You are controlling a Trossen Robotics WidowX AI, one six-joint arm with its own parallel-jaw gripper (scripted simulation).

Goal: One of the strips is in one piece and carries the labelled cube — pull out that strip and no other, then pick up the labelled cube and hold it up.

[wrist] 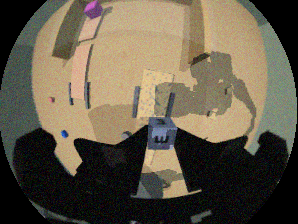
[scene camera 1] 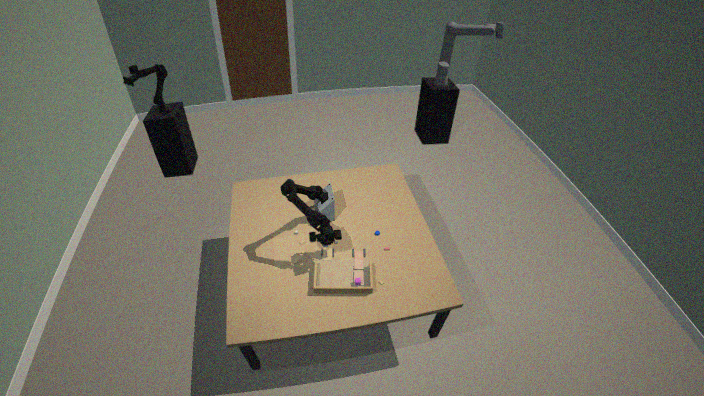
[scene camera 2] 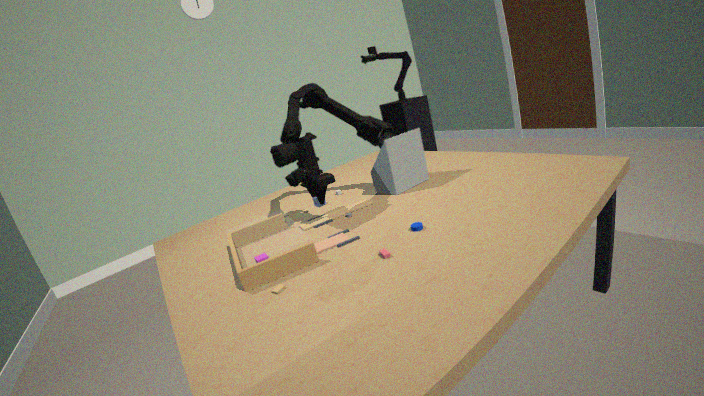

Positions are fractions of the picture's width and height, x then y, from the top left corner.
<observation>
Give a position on a labelled cube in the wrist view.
0.54, 0.58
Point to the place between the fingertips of my gripper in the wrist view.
0.54, 0.57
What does my gripper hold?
A labelled cube.
</observation>
